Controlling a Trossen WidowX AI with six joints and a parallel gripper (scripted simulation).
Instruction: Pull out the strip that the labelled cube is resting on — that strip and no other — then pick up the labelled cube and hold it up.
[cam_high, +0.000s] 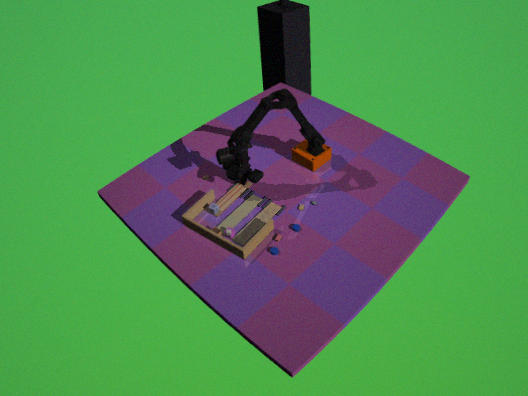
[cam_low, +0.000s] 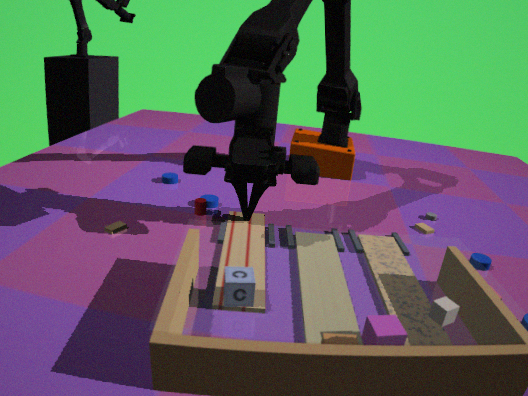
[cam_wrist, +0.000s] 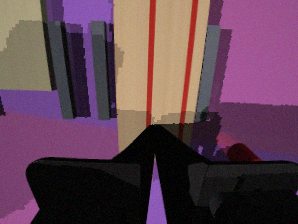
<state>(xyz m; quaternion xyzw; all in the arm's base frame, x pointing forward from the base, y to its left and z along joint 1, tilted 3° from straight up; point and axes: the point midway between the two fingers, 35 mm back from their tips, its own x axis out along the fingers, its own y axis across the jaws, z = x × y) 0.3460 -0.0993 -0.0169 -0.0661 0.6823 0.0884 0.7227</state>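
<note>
My gripper tip is now 90 mm short of the red-lined strip and 20 mm to the right of it. From my gripper tip the other things lie so: grey cube 250 mm ahead, 230 mm to the left, 70 mm above.
</note>
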